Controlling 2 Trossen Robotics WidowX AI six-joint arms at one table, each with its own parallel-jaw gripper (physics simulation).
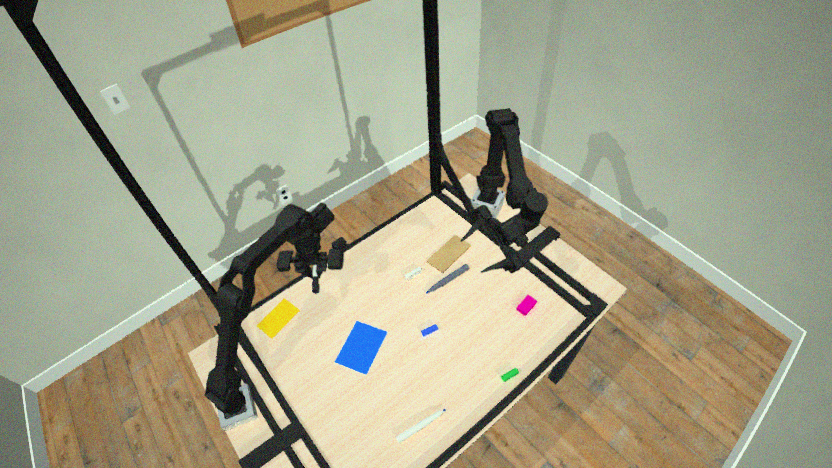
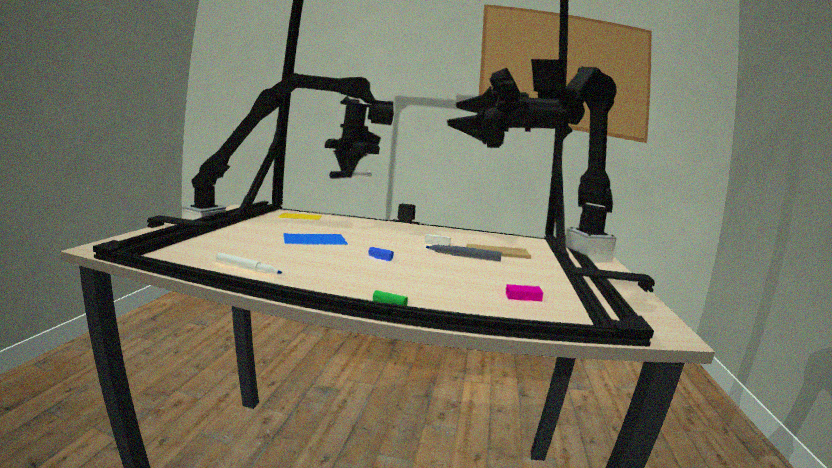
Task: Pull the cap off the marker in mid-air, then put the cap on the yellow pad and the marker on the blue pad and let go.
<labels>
my left gripper: image 1; image 2
my right gripper: image 1; image 2
same spot on my left gripper: [image 1: 506, 264] = [image 2: 477, 115]
same spot on my right gripper: [image 1: 305, 270] = [image 2: 340, 153]
</labels>
